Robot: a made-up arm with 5 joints.
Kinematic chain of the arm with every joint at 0, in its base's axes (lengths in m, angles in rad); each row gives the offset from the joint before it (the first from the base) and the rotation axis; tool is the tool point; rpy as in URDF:
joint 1: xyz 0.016 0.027 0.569 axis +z
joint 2: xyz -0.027 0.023 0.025 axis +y
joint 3: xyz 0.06 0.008 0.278 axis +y
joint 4: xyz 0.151 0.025 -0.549 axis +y
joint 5: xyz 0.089 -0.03 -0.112 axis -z
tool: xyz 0.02 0.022 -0.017 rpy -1.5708 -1.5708 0
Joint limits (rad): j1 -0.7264..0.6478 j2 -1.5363..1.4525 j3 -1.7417..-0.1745 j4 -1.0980..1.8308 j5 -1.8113..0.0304
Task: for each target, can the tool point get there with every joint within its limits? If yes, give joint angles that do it. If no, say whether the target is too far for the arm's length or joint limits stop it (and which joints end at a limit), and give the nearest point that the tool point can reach.
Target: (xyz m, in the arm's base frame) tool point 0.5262 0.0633 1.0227
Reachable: yes | joints -0.0257 -0.5900 -0.7766 -0.7570 -1.4053
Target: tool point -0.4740 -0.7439 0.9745
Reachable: no: joint limits stop it (at a limit: joint 1, joint 2, joint 3, joint 4, joint 5) | nearest point -0.5588 -0.3486 1.1260 | short by 0.432 m
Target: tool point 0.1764 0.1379 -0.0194
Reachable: yes | joints 0.3634 1.0107 -0.6251 -0.0097 -1.5398
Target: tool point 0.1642 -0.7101 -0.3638
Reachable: no: too far | nearest point 0.4305 -0.2778 -0.1256 | short by 0.561 m
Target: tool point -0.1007 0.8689 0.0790
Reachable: no: joint limits stop it (at a limit: joint 1, joint 2, joint 3) | nearest point -0.2284 0.3163 0.1986 | short by 0.580 m
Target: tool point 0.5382 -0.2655 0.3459
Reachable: yes | joints -0.6038 0.3731 -0.6783 -0.6163 -0.7260
